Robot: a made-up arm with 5 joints. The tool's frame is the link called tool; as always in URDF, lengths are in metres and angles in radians. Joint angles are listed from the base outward. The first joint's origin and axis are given. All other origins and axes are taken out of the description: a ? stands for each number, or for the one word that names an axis. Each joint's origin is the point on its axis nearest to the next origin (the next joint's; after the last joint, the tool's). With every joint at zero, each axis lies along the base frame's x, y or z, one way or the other. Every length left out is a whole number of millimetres.
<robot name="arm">
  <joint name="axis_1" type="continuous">
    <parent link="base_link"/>
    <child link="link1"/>
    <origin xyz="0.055 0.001 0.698"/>
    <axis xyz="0 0 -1"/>
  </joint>
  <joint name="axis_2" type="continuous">
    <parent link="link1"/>
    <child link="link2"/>
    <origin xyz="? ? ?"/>
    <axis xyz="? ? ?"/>
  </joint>
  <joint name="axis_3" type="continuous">
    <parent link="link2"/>
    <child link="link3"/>
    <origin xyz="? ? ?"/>
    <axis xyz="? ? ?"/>
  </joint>
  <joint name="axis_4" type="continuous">
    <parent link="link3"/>
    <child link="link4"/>
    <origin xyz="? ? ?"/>
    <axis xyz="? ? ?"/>
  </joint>
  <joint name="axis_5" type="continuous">
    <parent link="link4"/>
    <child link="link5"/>
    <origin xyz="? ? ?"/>
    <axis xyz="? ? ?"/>
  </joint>
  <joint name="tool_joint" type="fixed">
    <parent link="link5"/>
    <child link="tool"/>
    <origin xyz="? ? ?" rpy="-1.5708 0 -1.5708"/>
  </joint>
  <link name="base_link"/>
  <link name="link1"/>
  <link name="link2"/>
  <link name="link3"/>
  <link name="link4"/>
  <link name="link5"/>
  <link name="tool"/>
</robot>
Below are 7 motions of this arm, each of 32 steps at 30 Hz.
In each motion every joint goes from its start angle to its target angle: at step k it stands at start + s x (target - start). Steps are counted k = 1, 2, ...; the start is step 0. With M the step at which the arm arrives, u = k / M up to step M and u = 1 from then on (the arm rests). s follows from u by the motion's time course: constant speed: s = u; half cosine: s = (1 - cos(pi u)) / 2; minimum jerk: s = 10 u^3 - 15 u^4 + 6 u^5.
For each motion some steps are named. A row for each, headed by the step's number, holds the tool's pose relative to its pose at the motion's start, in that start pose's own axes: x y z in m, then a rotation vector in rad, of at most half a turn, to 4 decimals.
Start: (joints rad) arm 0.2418 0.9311 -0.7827 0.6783 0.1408
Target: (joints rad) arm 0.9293 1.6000 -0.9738 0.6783 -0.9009
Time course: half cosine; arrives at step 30
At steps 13, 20, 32:
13: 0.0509 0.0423 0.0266 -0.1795 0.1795 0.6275
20: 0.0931 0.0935 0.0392 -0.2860 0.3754 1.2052
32: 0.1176 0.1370 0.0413 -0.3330 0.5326 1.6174

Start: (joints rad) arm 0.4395 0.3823 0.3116 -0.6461 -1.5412
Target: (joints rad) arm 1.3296 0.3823 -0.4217 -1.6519 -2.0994
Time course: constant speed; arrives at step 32
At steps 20, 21, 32:
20: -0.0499 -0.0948 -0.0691 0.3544 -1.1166 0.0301
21: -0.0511 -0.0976 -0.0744 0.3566 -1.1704 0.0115
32: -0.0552 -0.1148 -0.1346 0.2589 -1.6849 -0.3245

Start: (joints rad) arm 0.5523 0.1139 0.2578 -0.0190 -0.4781
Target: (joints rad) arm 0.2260 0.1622 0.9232 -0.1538 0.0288
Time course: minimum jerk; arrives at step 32
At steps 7, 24, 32:
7: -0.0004 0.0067 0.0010 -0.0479 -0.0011 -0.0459
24: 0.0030 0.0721 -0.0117 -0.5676 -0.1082 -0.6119
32: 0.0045 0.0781 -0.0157 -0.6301 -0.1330 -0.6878

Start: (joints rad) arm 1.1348 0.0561 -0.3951 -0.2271 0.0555
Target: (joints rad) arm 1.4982 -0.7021 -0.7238 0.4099 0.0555
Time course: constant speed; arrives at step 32
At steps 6, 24, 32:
6: 0.0113 -0.0300 -0.0160 0.0811 0.0605 -0.0389
24: 0.0173 -0.1039 -0.0910 0.3235 0.2215 -0.1836
32: 0.0061 -0.1239 -0.1322 0.4299 0.2819 -0.2606

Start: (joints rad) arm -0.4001 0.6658 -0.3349 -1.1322 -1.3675
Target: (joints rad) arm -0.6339 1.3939 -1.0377 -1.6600 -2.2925
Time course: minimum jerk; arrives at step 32
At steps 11, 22, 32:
11: 0.0106 0.0129 -0.0030 -0.0232 -0.1165 0.2483
22: 0.0400 0.0431 -0.0339 -0.1795 -0.3999 0.9100
32: 0.0492 0.0505 -0.0485 -0.2541 -0.4774 1.1088

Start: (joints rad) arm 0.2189 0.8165 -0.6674 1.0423 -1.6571
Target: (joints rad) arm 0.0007 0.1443 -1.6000 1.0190 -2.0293
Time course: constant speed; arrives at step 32
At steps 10, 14, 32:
10: -0.0086 0.0153 -0.0774 -0.1136 -0.4974 0.0582
14: -0.0026 0.0188 -0.1095 -0.1833 -0.6909 0.0835
32: 0.0849 0.0065 -0.2276 -0.6559 -1.5027 0.1951

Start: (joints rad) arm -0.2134 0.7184 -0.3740 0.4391 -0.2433
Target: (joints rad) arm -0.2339 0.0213 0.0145 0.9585 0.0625
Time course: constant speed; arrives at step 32
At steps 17, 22, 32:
17: 0.0025 0.0027 -0.0554 -0.1118 0.0109 -0.1704
22: 0.0042 0.0066 -0.0712 -0.1451 0.0108 -0.2205
32: 0.0091 0.0182 -0.1013 -0.2120 0.0062 -0.3206

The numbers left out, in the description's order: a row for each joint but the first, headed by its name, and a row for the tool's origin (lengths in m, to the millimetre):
axis_2: xyz 0.049 -0.048 0, axis 0 1 0
axis_3: xyz 0.009 0 0.126, axis 0 1 0
axis_4: xyz 0.078 0 0.011, axis 0 1 0
axis_5: xyz 0.029 0 0.008, axis -1 0 0
tool: xyz 0 0.01 -0.025

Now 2 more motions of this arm.
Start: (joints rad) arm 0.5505 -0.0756 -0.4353 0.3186 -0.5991
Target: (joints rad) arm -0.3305 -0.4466 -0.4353 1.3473 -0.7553
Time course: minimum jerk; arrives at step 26
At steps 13, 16, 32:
13: -0.0443 0.0214 -0.0338 -0.5235 -0.1626 0.0885
16: -0.0541 0.0253 -0.0526 -0.7410 -0.2250 0.0794
32: -0.0586 0.0264 -0.0786 -1.0341 -0.3070 0.0187

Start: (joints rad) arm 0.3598 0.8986 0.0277 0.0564 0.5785
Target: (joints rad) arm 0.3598 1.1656 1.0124 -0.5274 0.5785
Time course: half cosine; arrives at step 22
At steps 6, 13, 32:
6: -0.0110 0.0169 0.0050 -0.0965 -0.0630 0.0000
13: -0.0395 0.0604 -0.0012 -0.3584 -0.2340 0.0000
32: -0.0558 0.0854 -0.0227 -0.5592 -0.3652 0.0000

